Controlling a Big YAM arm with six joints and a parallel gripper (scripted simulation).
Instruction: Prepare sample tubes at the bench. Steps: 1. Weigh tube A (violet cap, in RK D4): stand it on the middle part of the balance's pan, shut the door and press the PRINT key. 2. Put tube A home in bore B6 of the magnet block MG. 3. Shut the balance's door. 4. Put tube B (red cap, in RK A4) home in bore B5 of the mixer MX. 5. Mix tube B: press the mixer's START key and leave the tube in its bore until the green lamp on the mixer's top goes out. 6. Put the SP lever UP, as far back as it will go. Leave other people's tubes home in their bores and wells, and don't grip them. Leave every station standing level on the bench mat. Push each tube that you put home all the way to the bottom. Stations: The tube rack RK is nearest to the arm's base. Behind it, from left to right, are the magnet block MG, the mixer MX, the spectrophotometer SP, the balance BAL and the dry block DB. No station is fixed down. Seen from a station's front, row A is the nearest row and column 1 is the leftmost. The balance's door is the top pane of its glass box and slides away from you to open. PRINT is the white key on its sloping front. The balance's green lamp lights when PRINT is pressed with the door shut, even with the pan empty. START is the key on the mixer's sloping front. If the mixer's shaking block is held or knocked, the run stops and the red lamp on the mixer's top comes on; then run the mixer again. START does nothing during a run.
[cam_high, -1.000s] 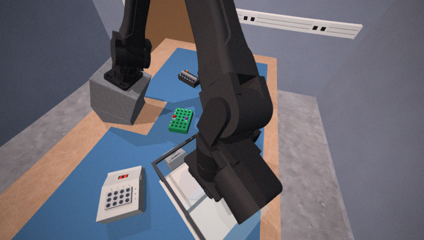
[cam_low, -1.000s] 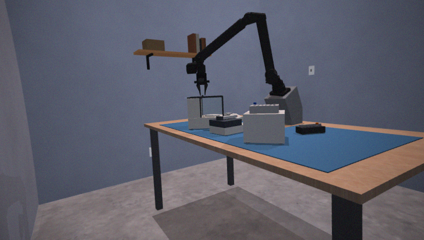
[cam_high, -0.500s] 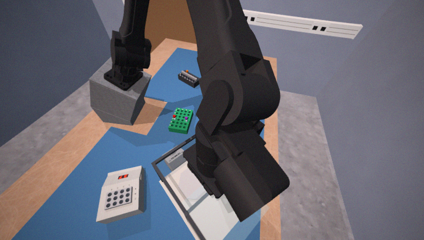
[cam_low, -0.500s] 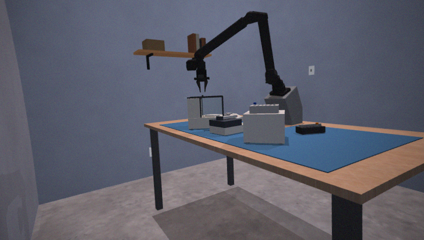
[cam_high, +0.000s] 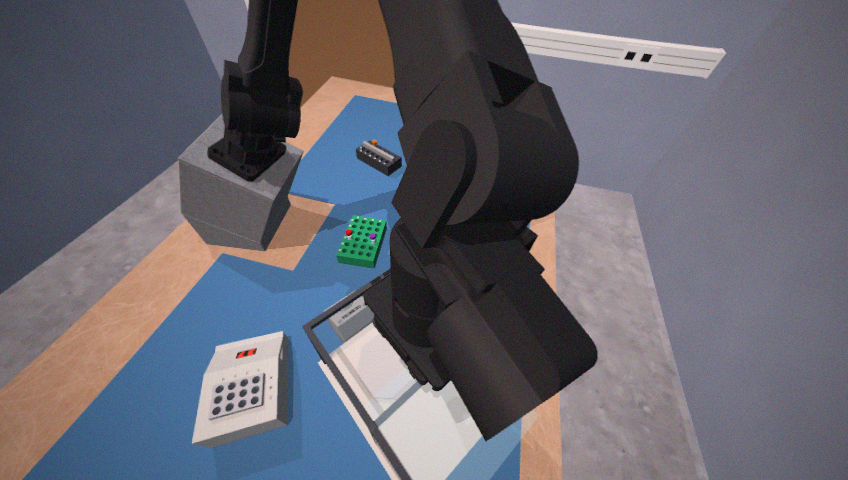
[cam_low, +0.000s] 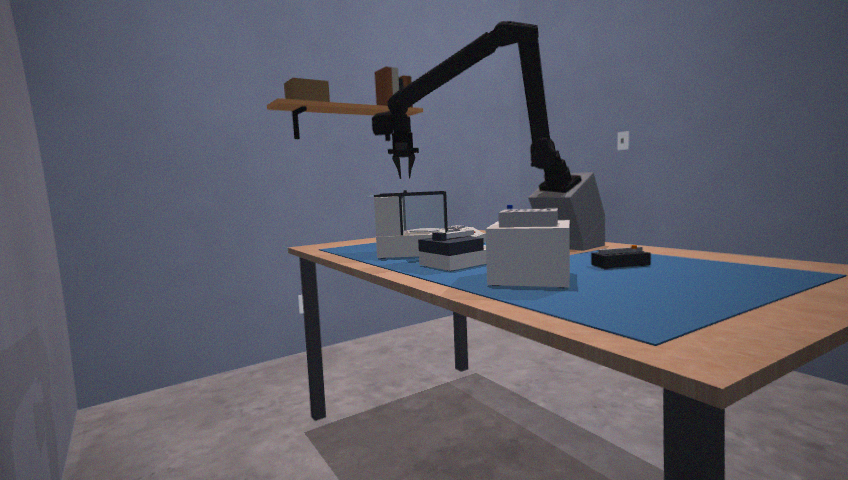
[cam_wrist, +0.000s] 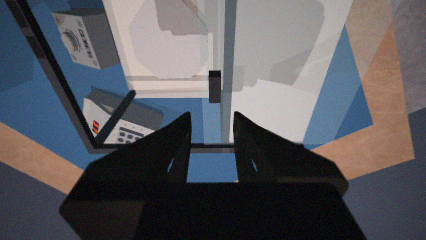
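Now: hand 29 cm to the right of the green rack RK, 25 cm above it and 23 cm past it. Also, from my hand: SP lever 29 cm to the left, 18 cm below, 2 cm behind; then balance door 6 cm below, 3 cm ahead, 2 cm to the right; then white print key 20 cm below, 18 cm behind, 11 cm to the left.
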